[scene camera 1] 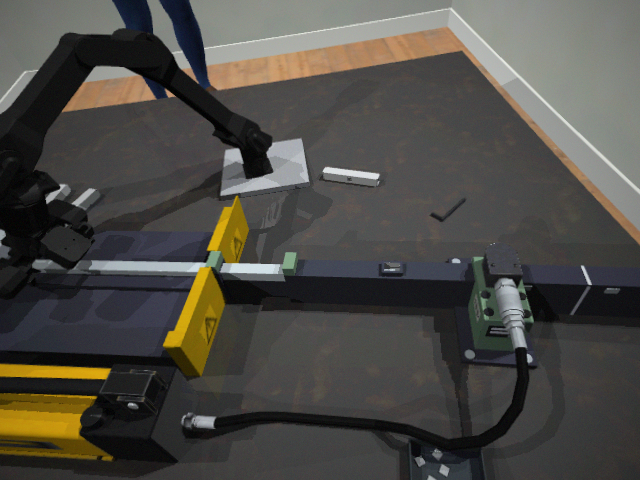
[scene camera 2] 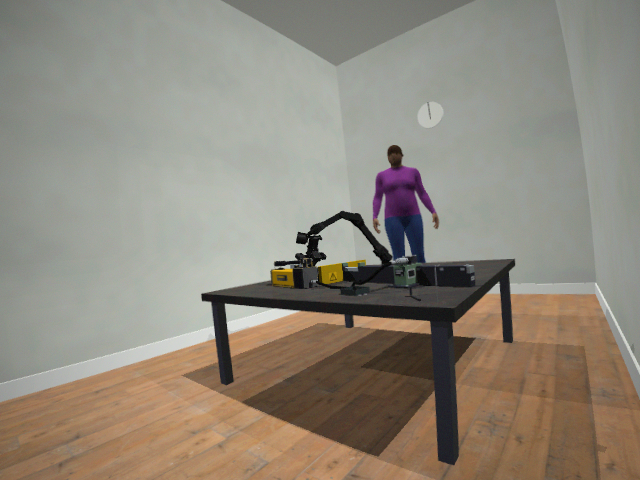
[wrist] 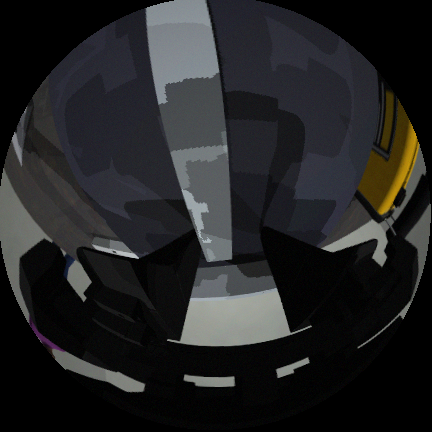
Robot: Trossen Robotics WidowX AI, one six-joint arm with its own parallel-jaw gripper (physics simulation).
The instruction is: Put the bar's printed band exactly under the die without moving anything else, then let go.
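Frame: origin at the arm's base, x ahead, y left, z up, level; centimetres.
Seen in the pictures: gripper, fingertip midpoint: (scene camera 1: 42, 274) (wrist: 231, 232); arm's base, link origin: (scene camera 1: 257, 168).
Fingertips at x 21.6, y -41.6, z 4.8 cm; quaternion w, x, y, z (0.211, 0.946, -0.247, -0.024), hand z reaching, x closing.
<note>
Pixels of each thing's top centre, then the offset from my fingertips to it. "*": a spot on its surface instead.
- long light-grey bar, surface spot: (wrist: 192, 115) * dx +2.0, dy +7.8, dz +1.4 cm
- green guide, surface spot: (scene camera 1: 214, 260) * dx +11.8, dy +30.0, dz +3.6 cm
- green block, surface spot: (scene camera 1: 289, 263) * dx +17.0, dy +41.4, dz +3.7 cm
- green housing, surface spot: (scene camera 1: 480, 330) * dx +35.5, dy +63.9, dz +0.1 cm
- white line, surface spot: (scene camera 1: 585, 281) * dx +34.1, dy +80.4, dz +1.9 cm
- black hose, surface spot: (scene camera 1: 320, 415) * dx +37.7, dy +39.5, dz -4.5 cm
- yellow unit, surface spot: (wrist: 385, 185) * dx +17.8, dy -2.3, dz +1.5 cm
- white bar piece, top centre: (scene camera 1: 350, 173) dx -9.7, dy +60.7, dz -3.7 cm
- hex key, top centre: (scene camera 1: 448, 205) dx +6.6, dy +75.6, dz -5.1 cm
- tray, surface spot: (scene camera 1: 483, 465) * dx +49.5, dy +56.3, dz -3.5 cm
The long light-grey bar (scene camera 1: 129, 267) (wrist: 192, 115) runs along the dark bed, through a green guide (scene camera 1: 214, 260) between yellow plates, to a green block (scene camera 1: 289, 263). My gripper (scene camera 1: 18, 281) (wrist: 231, 232) is at the bar's left end. In the wrist view its black fingers stand apart, one on each side of the bar's end, with gaps beside it. In scene camera 1 the fingertips are hard to make out. A printed band on the bar cannot be made out, and I cannot tell which part is the die. A green housing (scene camera 1: 480, 330) (scene camera 2: 404, 276) stands at the right.
A dark beam (scene camera 1: 341, 289) continues right, with a white line (scene camera 1: 585, 281). A black hose (scene camera 1: 320, 415) curves in front. A yellow unit (scene camera 1: 46, 418) (wrist: 385, 185) stands front left. A second black arm (scene camera 1: 201, 103) reaches over a pale plate (scene camera 1: 294, 160). A white bar piece (scene camera 1: 338, 176), hex key (scene camera 1: 449, 209) and tray (scene camera 1: 483, 465) lie around.
</note>
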